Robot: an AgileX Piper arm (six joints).
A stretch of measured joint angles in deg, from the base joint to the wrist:
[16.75 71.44 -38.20 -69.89 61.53 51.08]
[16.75 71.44 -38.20 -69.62 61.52 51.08]
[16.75 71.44 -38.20 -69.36 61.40 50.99]
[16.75 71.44 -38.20 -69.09 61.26 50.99]
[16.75 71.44 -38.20 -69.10 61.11 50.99]
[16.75 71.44 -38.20 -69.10 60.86 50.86]
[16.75 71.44 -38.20 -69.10 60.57 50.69]
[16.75 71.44 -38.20 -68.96 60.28 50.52]
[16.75 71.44 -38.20 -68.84 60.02 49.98]
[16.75 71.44 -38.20 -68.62 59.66 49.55]
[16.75 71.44 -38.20 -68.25 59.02 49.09]
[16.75 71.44 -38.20 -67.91 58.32 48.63]
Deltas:
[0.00 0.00 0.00 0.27 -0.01 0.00]
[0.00 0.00 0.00 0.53 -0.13 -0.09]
[0.00 0.00 0.00 0.80 -0.27 -0.09]
[0.00 0.00 0.00 0.79 -0.42 -0.09]
[0.00 0.00 0.00 0.79 -0.67 -0.22]
[0.00 0.00 0.00 0.79 -0.96 -0.39]
[0.00 0.00 0.00 0.93 -1.25 -0.56]
[0.00 0.00 0.00 1.05 -1.51 -1.10]
[0.00 0.00 0.00 1.27 -1.87 -1.53]
[0.00 0.00 0.00 1.64 -2.51 -1.99]
[0.00 0.00 0.00 1.98 -3.21 -2.45]

